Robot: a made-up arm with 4 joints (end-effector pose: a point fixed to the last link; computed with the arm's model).
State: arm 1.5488 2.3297 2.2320 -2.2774
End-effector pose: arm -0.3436 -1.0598 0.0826 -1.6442 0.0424 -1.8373
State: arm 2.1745 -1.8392 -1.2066 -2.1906
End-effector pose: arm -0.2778 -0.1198 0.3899 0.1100 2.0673 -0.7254
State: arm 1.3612 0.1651 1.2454 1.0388
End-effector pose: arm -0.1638 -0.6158 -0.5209 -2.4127 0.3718 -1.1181
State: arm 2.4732 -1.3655 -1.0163 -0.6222
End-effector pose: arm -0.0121 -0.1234 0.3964 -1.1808 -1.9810 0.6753
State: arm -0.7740 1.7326 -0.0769 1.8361
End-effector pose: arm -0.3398 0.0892 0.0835 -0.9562 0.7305 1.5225
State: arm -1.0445 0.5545 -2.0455 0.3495
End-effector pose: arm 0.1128 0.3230 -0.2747 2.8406 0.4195 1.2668
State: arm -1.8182 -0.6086 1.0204 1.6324
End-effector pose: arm 0.2857 0.4547 0.8464 0.7301 2.1472 0.6084
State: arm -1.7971 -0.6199 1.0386 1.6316
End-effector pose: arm 0.2912 0.4790 0.8352 0.7012 2.1659 0.5726
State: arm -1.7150 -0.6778 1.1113 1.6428
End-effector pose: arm 0.3192 0.5720 0.7781 0.5872 2.2620 0.4348
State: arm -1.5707 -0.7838 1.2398 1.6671
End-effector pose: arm 0.3629 0.7191 0.6422 0.3888 2.4228 0.1837
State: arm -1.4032 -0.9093 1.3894 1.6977
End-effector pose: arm 0.3992 0.8502 0.4369 0.1653 2.5884 -0.1233
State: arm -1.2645 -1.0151 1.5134 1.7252
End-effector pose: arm 0.4153 0.9168 0.2388 -0.0106 2.7089 -0.3899
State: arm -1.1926 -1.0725 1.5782 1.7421
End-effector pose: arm 0.4187 0.9343 0.1291 -0.0973 2.7692 -0.5335
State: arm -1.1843 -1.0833 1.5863 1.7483
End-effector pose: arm 0.4203 0.9350 0.1142 -0.1058 2.7841 -0.5522
